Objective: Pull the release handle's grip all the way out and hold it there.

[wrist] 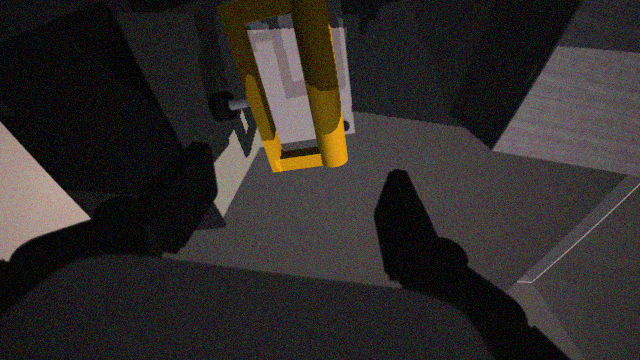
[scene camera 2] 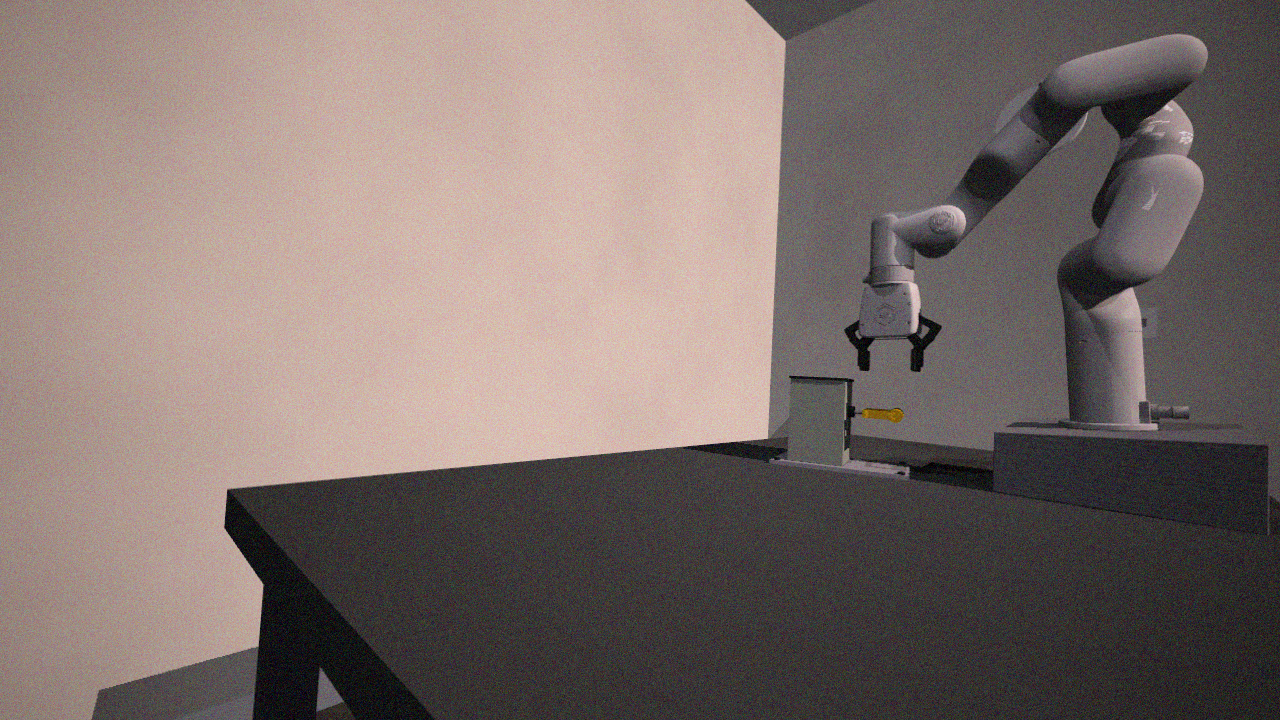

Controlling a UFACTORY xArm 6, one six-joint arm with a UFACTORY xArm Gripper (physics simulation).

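Note:
The release handle is a yellow frame with a thick round grip [scene camera 2: 883,415] [wrist: 325,107]. It sticks out level from the side of a pale green box [scene camera 2: 818,420] [wrist: 231,180], joined by a short grey rod [wrist: 239,104]. My gripper [scene camera 2: 890,368] [wrist: 298,180] is open and empty, pointing down, above the handle and apart from it. In the wrist view the handle's near end shows between the two black fingers, toward the top, and its far end is cut by the top edge.
The box stands on a light base plate [scene camera 2: 881,469] [wrist: 295,122] on the dark table [scene camera 2: 716,573]. The arm's grey pedestal [scene camera 2: 1127,470] [wrist: 575,100] is to the right of the box. A pale wall [scene camera 2: 447,268] rises behind the table at the left.

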